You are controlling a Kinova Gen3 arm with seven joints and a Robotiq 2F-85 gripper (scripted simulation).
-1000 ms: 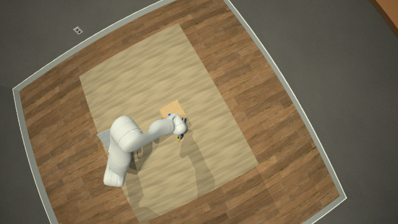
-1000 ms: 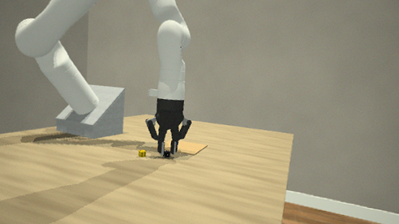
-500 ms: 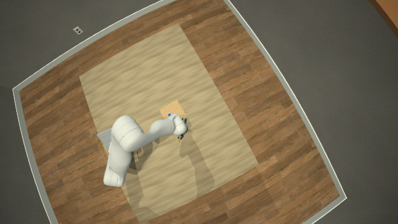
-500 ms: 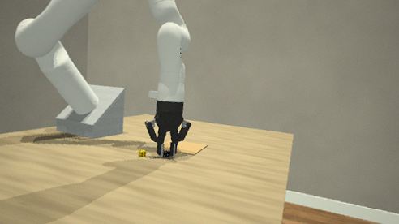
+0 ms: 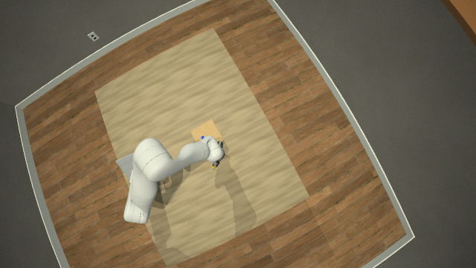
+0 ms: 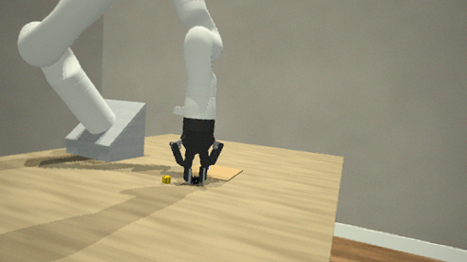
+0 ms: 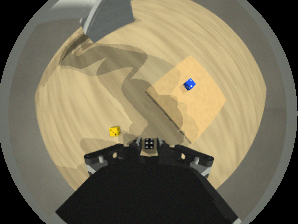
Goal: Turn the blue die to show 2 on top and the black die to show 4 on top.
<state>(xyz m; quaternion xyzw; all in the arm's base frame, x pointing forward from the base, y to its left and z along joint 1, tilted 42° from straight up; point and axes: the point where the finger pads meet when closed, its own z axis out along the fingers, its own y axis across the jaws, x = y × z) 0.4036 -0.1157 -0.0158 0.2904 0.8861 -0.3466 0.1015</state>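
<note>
Now: hand 1 cm above the black die. From my hand the other things lie so: tan mat (13 cm to the left, 2 cm below, 2 cm behind); then yellow die (5 cm behind, 4 cm to the right, 1 cm below); then blue die (13 cm to the left, 5 cm behind, 1 cm below).
</note>
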